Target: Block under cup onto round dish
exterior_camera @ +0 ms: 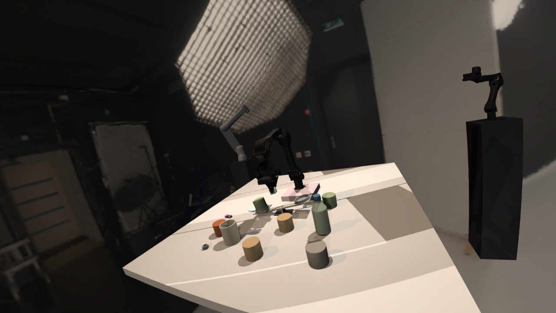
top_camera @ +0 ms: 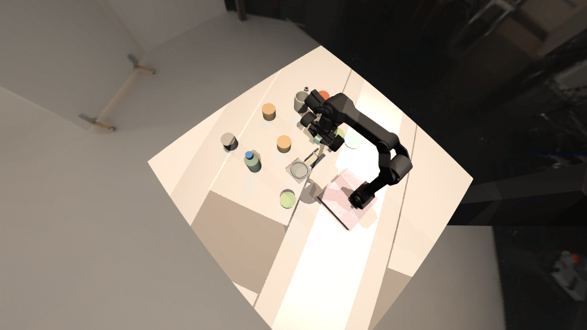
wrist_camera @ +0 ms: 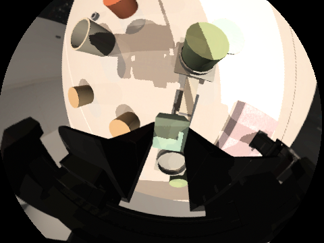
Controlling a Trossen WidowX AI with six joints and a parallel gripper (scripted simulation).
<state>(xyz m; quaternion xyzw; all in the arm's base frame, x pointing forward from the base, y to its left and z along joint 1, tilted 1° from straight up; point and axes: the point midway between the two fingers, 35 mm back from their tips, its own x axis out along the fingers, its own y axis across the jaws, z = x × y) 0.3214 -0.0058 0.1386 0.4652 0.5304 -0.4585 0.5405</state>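
My gripper tip is 220 mm to the left of the pale blue round dish, 140 mm above it and 90 mm past it. The rest, counted from my gripper tip: bottle with blue cap 280 mm to the left, 120 mm ahead, 30 mm below; then pale green block 10 mm above; then grey mug 240 mm ahead, 130 mm to the right, 100 mm below.
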